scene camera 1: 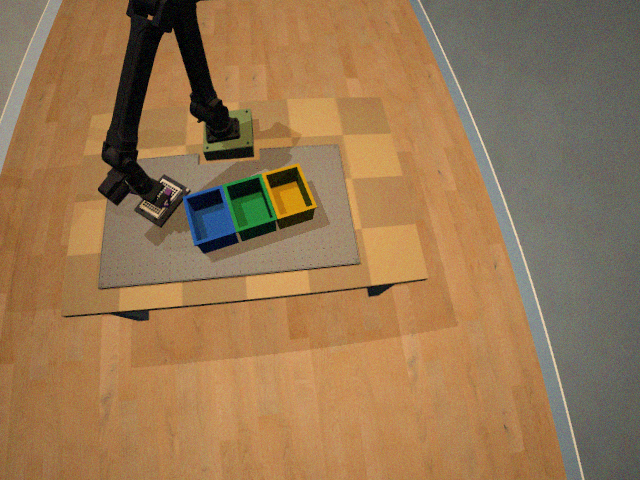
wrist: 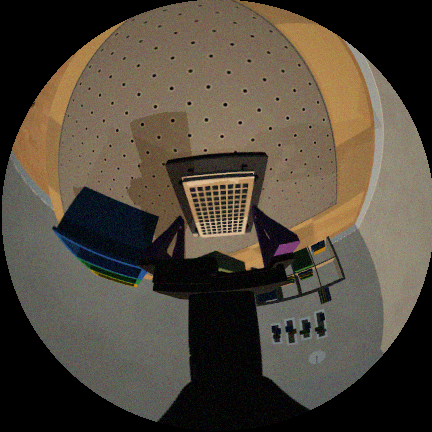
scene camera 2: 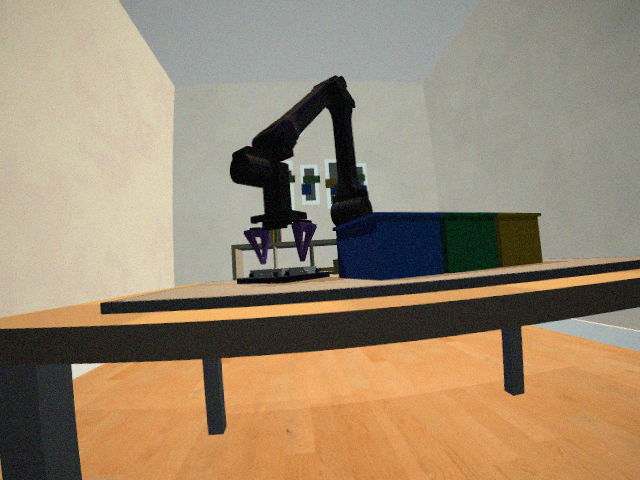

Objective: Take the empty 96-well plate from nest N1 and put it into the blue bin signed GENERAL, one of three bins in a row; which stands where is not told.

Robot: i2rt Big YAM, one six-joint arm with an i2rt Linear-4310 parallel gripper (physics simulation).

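Places are measured from the arm's base along level axes (x ahead, y left, z up), in millimetres.
Pixels of known places: gripper, between the fingertips: (scene camera 1: 157,200) (wrist: 216,213) (scene camera 2: 282,262); arm's base, origin of its link: (scene camera 1: 223,131).
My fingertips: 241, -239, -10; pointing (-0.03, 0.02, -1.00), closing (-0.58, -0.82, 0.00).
Observation:
For each thing: its top centre in the pictures, then the offset to it from my fingertips, as dx, dy, dz.
- white 96-well plate, centre of its top: (wrist: 220,213) (scene camera 2: 285,268) (scene camera 1: 160,197) -16, +6, -11
- dark nest, centre of its top: (wrist: 220,211) (scene camera 2: 285,270) (scene camera 1: 160,198) -16, +6, -15
The white 96-well plate (scene camera 1: 150,208) (scene camera 2: 302,270) (wrist: 220,195) sits in the dark nest (scene camera 1: 160,221) (scene camera 2: 268,281) (wrist: 215,162) on the grey perforated board. My gripper (scene camera 2: 283,261) (wrist: 216,213) is open and points down, its purple fingertips a little above the plate, with one finger towards each long side in the wrist view. Nothing is between the fingers. In scene camera 1 the gripper hides part of the plate. The blue bin (scene camera 1: 211,222) (scene camera 2: 392,248) (wrist: 107,220) is at the left end of the row in scene camera 1, beside the nest. No sign is readable on it.
The green bin (scene camera 1: 251,209) (scene camera 2: 470,242) is in the middle of the row and the yellow bin (scene camera 1: 289,198) (scene camera 2: 519,240) at the far end, the three side by side. The arm's green base block (scene camera 1: 245,129) stands behind them. The blue bin's raised walls stand close to the nest.

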